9 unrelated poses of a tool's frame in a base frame.
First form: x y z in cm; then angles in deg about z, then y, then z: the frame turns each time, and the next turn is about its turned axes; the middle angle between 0 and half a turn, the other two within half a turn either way.
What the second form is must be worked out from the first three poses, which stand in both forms.
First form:
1: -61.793 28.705 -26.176 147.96 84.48 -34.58
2: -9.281 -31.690 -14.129 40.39 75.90 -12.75
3: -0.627 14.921 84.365 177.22 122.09 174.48
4: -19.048 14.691 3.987 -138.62 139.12 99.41
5: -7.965 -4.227 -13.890 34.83 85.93 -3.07
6: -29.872 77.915 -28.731 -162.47 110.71 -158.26
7: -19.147 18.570 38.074 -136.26 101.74 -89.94
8: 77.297 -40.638 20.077 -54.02 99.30 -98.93
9: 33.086 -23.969 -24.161 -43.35 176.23 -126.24
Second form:
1: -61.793 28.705 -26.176 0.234 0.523 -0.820 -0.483 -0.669 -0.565
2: -9.281 -31.690 -14.129 0.324 -0.014 -0.946 -0.591 0.778 -0.214
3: -0.627 14.921 84.365 -0.533 -0.070 0.843 -0.003 0.997 0.081
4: -19.048 14.691 3.987 0.559 -0.822 0.107 -0.668 -0.370 0.646
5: -7.965 -4.227 -13.890 0.089 -0.003 -0.996 -0.567 0.822 -0.053
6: -29.872 77.915 -28.731 -0.425 0.254 0.869 -0.155 0.925 -0.346
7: -19.147 18.570 38.074 -0.691 0.723 -0.001 0.148 0.140 -0.979
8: 77.297 -40.638 20.077 -0.785 -0.601 0.153 -0.219 0.038 -0.975
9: 33.086 -23.969 -24.161 -0.125 -0.991 0.039 -0.991 0.123 -0.053
